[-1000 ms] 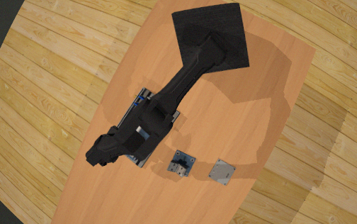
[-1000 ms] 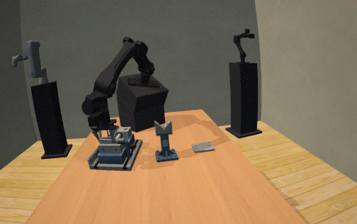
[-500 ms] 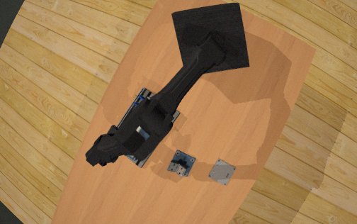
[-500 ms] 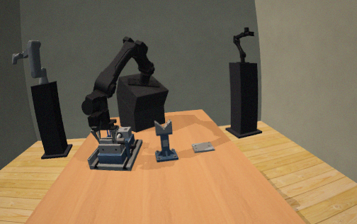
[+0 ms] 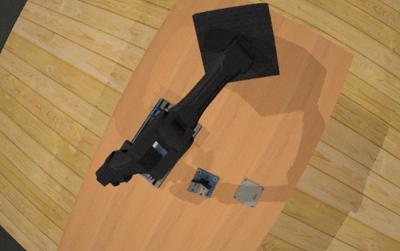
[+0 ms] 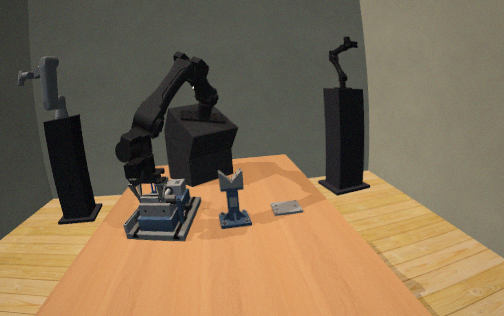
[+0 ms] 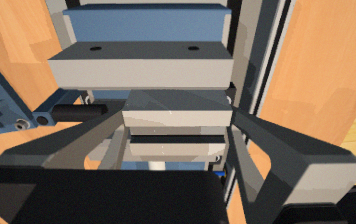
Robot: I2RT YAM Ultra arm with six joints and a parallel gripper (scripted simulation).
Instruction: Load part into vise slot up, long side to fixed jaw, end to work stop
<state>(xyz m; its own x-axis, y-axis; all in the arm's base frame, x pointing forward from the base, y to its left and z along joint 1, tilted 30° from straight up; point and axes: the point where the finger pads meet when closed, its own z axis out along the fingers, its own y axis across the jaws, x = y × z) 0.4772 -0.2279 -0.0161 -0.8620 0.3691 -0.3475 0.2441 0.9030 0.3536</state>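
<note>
The part lies 1 cm above my hand. Round my hand: black rod: 6 cm to the left, 2 cm ahead; then moving jaw: 3 cm to the left, 2 cm below, 2 cm behind; then fixed jaw: 4 cm ahead, 2 cm below, 1 cm to the left.
</note>
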